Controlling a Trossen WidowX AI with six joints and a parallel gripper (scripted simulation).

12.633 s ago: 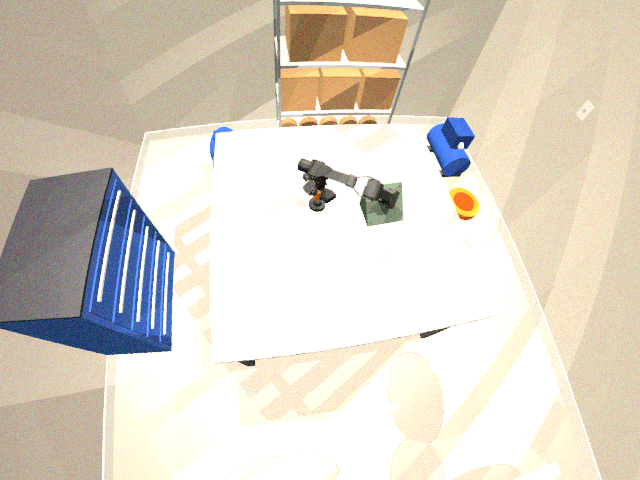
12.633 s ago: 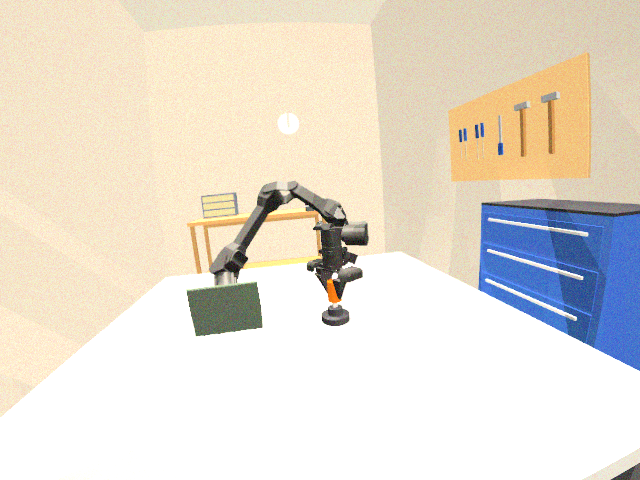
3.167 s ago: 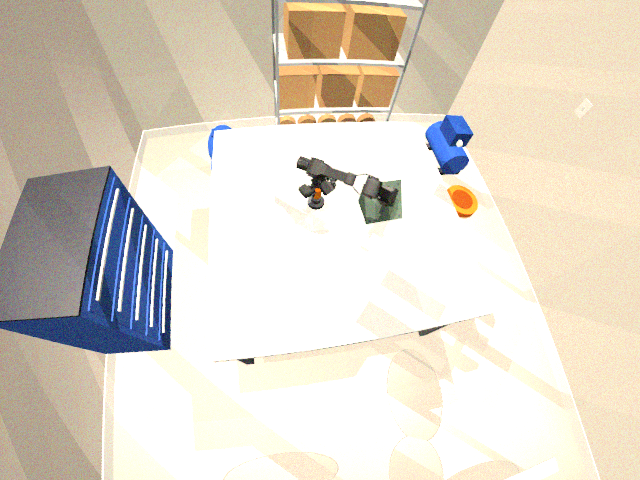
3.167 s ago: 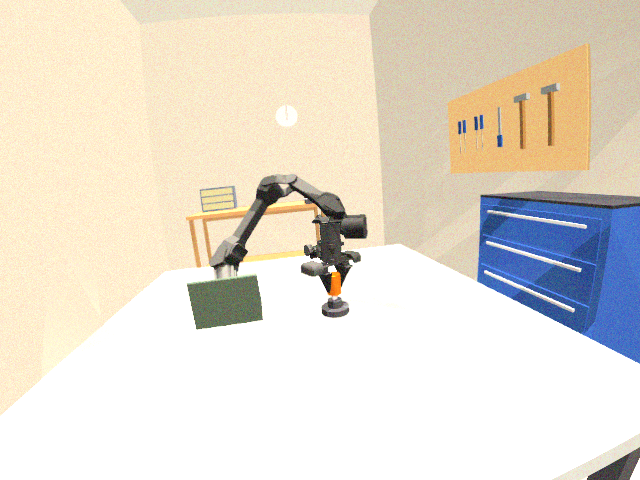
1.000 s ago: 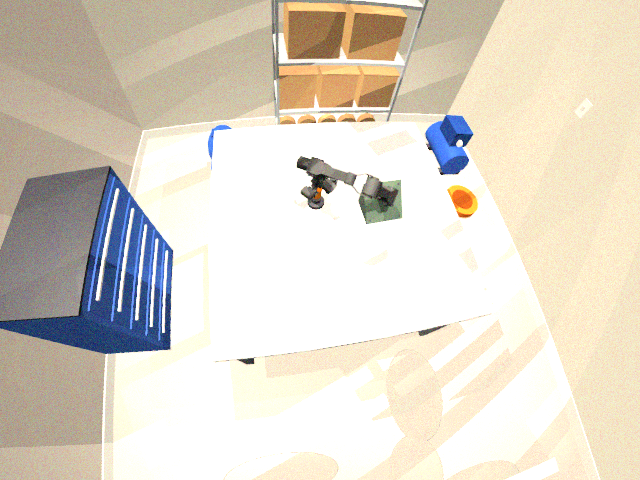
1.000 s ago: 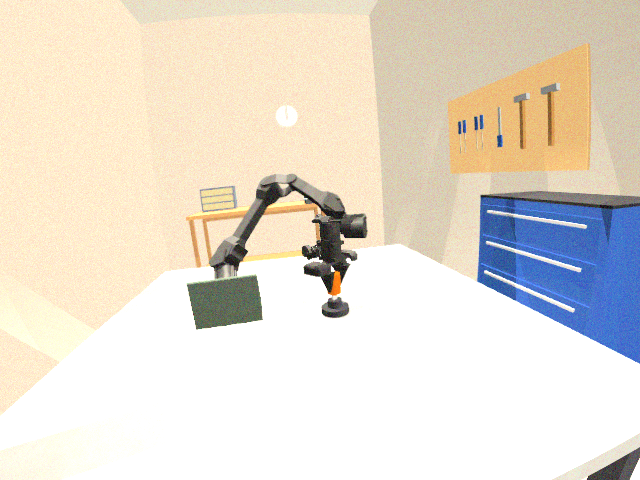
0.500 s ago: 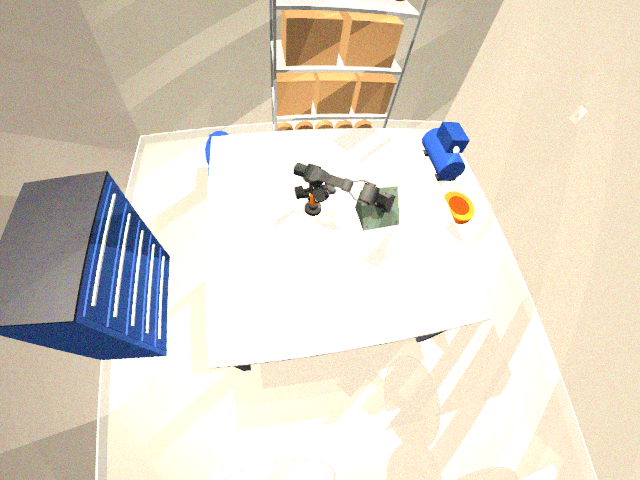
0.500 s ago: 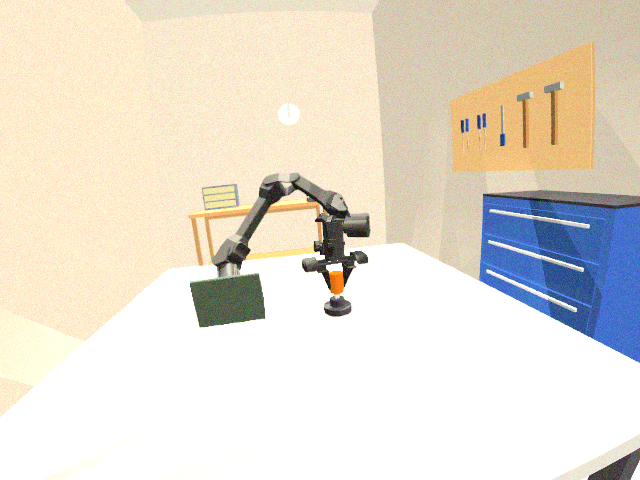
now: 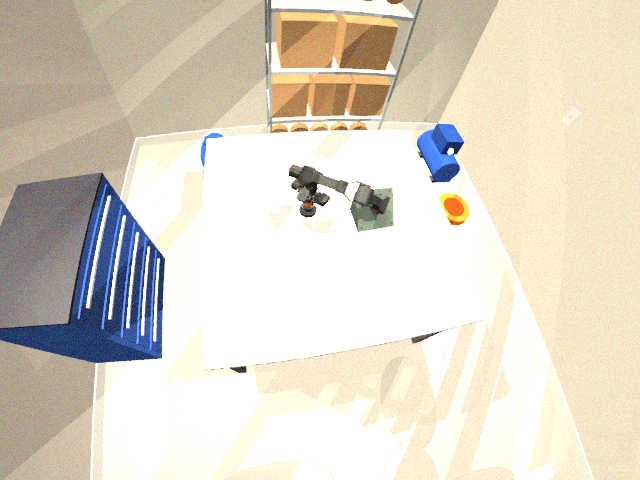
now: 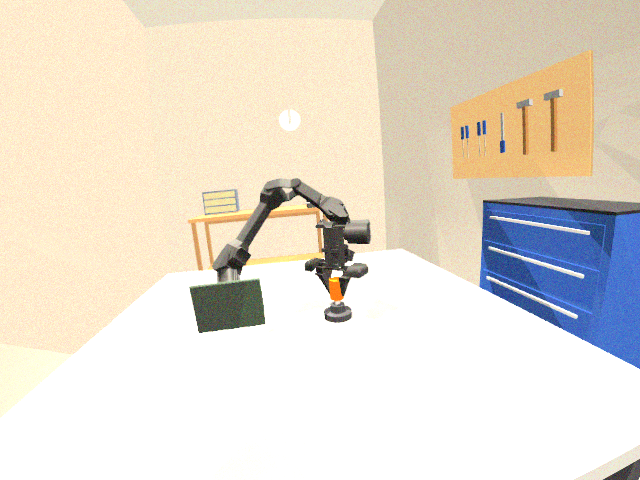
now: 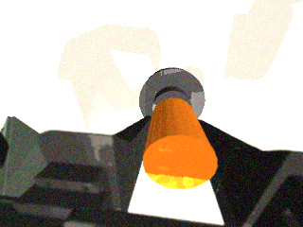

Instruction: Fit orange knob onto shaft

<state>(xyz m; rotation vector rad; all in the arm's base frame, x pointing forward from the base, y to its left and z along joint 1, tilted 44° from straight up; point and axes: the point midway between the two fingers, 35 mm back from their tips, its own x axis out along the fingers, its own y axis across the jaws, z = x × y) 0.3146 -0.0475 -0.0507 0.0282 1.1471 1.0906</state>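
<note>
Now: gripper tip 3 cm below the orange knob. The rest, counted from my gripper tip: round grey pedestal 4 cm below.
</note>
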